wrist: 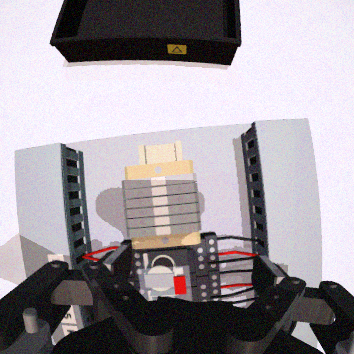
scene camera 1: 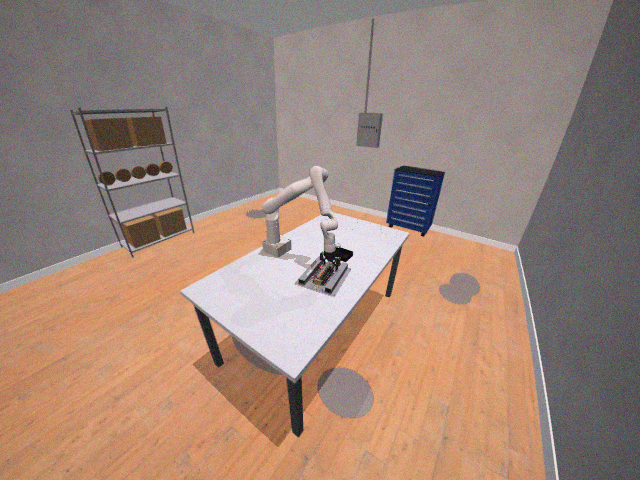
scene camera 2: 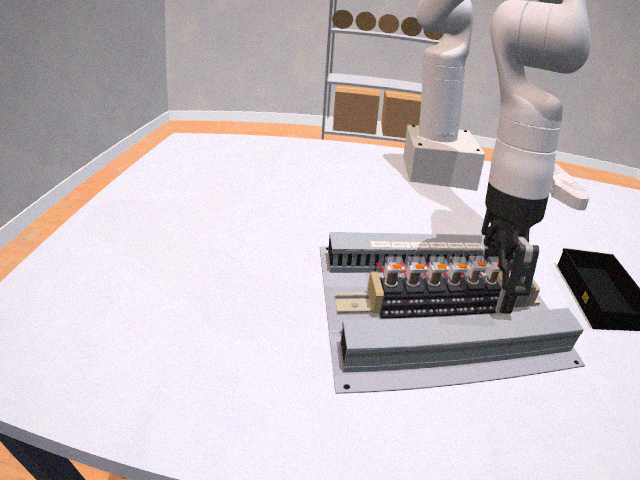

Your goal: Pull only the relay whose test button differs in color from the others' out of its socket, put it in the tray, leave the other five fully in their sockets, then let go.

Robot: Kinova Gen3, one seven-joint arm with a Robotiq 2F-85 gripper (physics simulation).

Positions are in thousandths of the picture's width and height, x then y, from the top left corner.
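Observation:
What I see here is a mounting plate (wrist: 612,431), together with my own gripper. I can find my gripper in scene camera 2 (scene camera 2: 773,607), and the wrist view (wrist: 541,747) gives me a sight of the gripper too.

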